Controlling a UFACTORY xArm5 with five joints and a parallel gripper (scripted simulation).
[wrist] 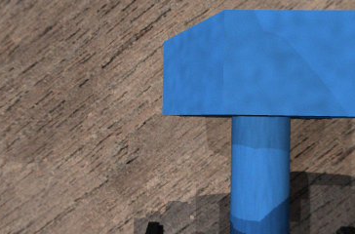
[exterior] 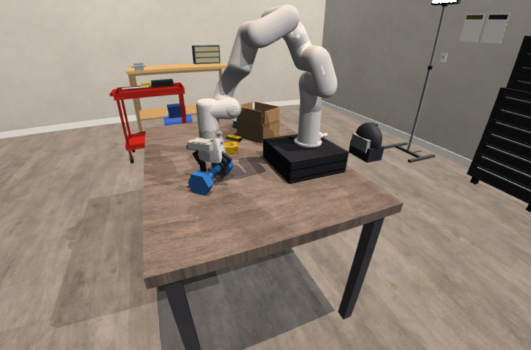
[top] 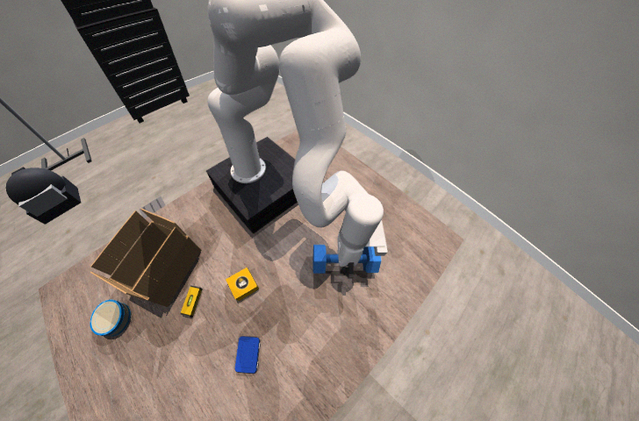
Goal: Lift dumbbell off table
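My gripper is now right at the blue dumbbell. Also, from my hand: blue case: 390 mm to the right, 30 mm below; then yellow square box: 160 mm behind, 280 mm to the right, 30 mm below; then small yellow level: 230 mm behind, 420 mm to the right, 30 mm below.
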